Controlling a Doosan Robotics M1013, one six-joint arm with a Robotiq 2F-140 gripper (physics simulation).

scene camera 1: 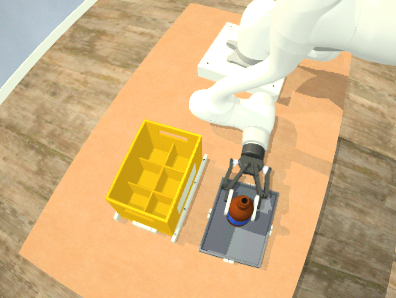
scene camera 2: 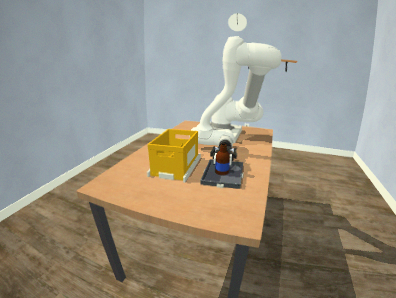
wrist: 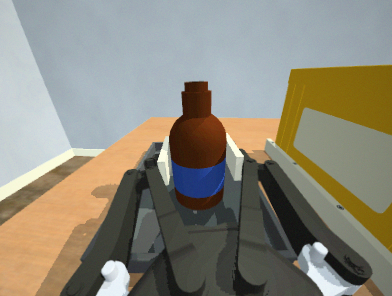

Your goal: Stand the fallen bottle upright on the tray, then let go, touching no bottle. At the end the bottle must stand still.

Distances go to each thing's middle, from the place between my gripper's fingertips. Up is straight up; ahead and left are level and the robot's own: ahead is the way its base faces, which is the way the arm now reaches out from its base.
Right now the brown bottle (wrist: 197, 139) is 20 mm behind my hand, 10 mm to the right of it and 10 mm above it.
